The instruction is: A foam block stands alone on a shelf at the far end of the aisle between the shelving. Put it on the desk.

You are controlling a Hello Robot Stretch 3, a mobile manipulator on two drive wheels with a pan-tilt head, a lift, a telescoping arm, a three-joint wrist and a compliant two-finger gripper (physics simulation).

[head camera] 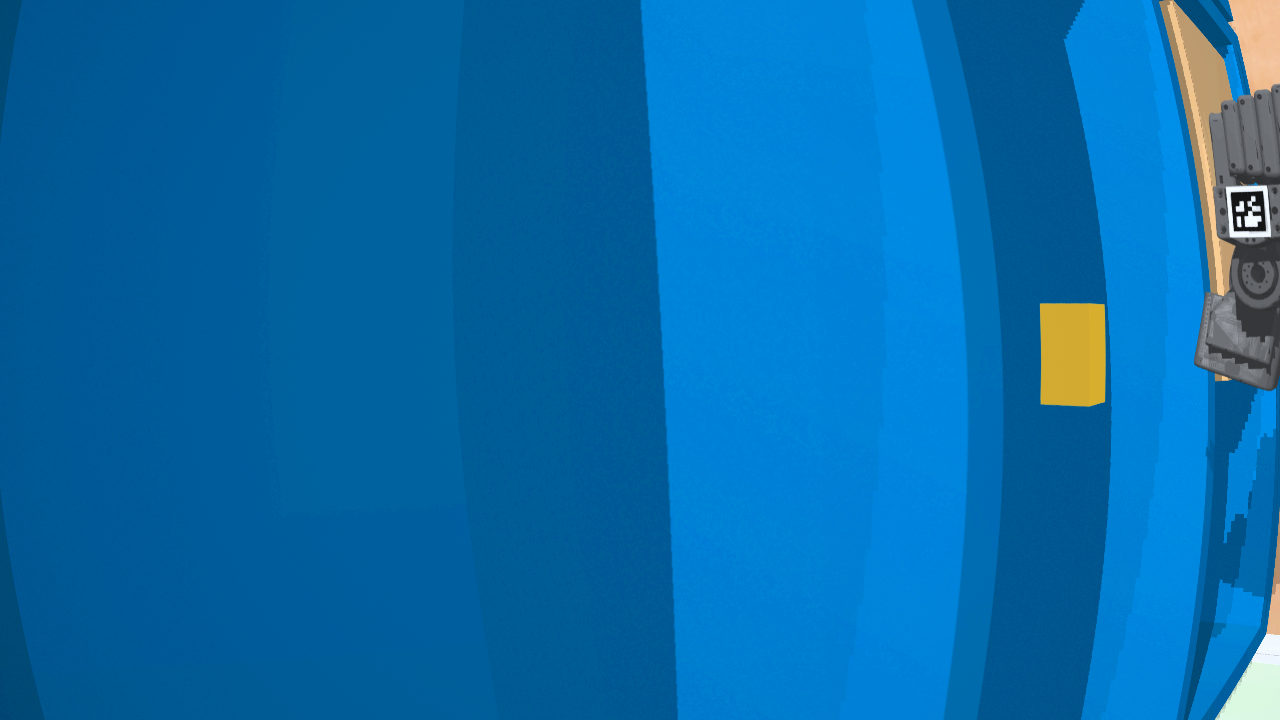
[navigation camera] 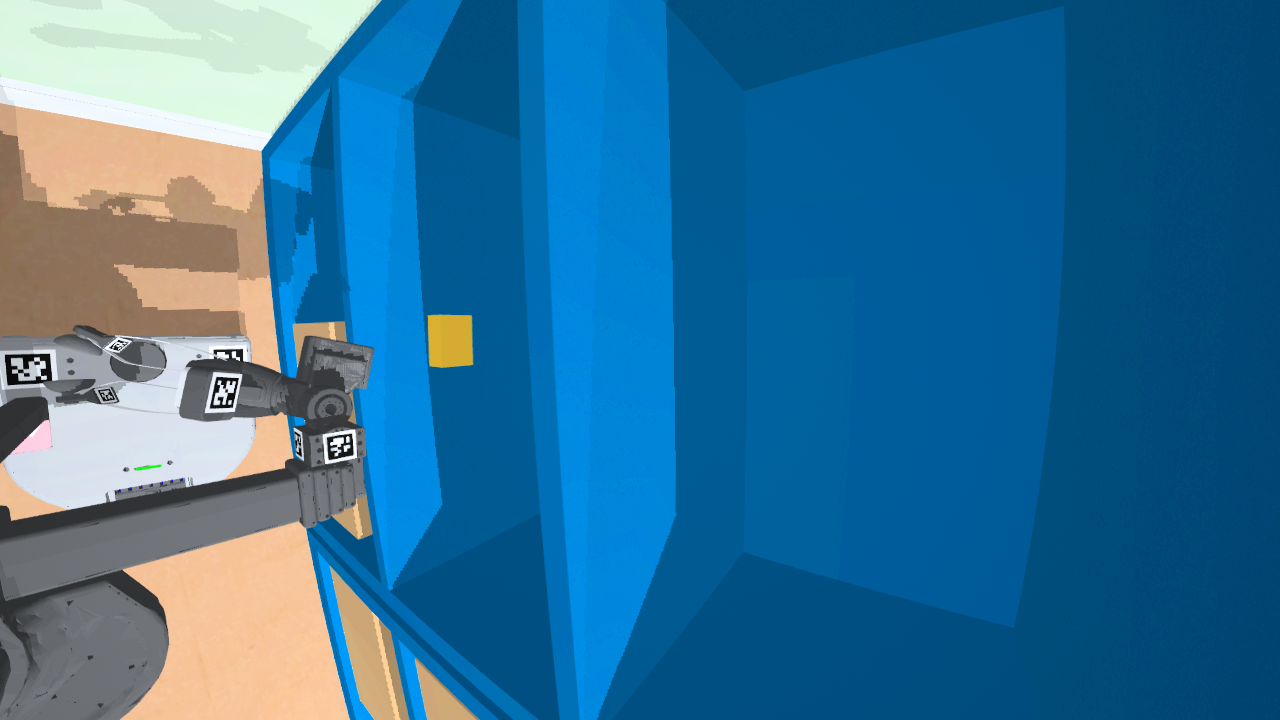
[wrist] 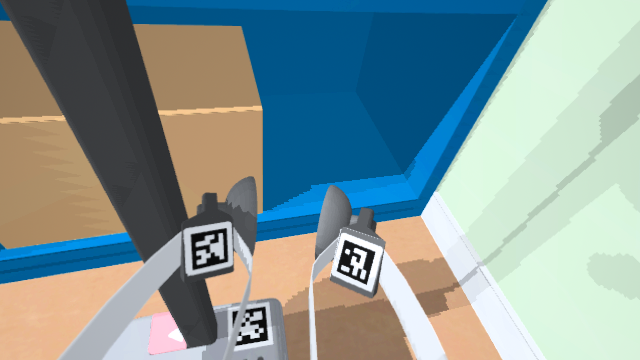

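Where they show: gripper, fingertip midpoint: (navigation camera: 54, 361) (wrist: 289, 207); robot's base, origin of the base link: (navigation camera: 139, 359).
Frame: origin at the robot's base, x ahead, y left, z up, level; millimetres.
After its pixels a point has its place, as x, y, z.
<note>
The yellow foam block (head camera: 1066, 354) {42, -395, 579} (navigation camera: 450, 340) {43, -384, 579} stands by itself on a blue shelf board (head camera: 1134, 197) {-103, -323, 533} (navigation camera: 371, 214) {245, -271, 533}, in the bay above a cardboard box. It does not show in the wrist view. My gripper (navigation camera: 73, 364) {26, 67, 515} (wrist: 289, 207) {26, 67, 515} is open, with a wide gap between its two grey fingertips and nothing between them. It hangs outside the shelving, lower than the block, and points away from the shelves, over my base. The wrist joints show at the right edge of the head view. The desk does not show in these views.
A cardboard box (head camera: 1199, 71) {-291, -286, 291} (navigation camera: 313, 331) {57, -263, 242} (wrist: 215, 155) fills part of the bay below, close beside my wrist. Another box (navigation camera: 362, 617) {-592, -307, 271} stands in the neighbouring unit. My mast (wrist: 125, 150) {-63, 116, 518} crosses the wrist view. A pale green wall (navigation camera: 179, 44) {486, -43, 376} (wrist: 565, 125) {465, 262, 400} closes the aisle end.
</note>
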